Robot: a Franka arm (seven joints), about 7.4 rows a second.
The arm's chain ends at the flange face. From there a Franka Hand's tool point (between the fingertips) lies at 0.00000 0.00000 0.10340 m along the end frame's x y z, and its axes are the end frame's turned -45 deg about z.
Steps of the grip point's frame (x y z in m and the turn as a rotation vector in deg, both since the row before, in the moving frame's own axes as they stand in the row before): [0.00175, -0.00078, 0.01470, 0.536, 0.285, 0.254]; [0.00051, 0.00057, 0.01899, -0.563, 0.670, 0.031]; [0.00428, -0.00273, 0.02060, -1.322, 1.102, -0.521]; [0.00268, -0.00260, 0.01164, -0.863, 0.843, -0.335]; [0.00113, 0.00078, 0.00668, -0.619, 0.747, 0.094]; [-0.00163, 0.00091, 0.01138, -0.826, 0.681, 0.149]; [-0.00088, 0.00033, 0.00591, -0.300, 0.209, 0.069]
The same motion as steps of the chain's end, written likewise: [0.00100, -0.00074, 0.01471, 0.581, -0.177, 0.254]; [-0.00081, 0.00018, 0.01900, 0.076, 0.872, 0.031]; [-0.00200, -0.00522, 0.02065, -0.156, 1.714, -0.521]; [-0.00212, -0.00375, 0.01166, -0.014, 1.206, -0.335]; [-0.00039, -0.00009, 0.00669, 0.091, 0.966, 0.094]; [-0.00243, 0.00161, 0.01140, -0.103, 1.066, 0.149]; [-0.00104, 0.00074, 0.00591, -0.064, 0.360, 0.069]
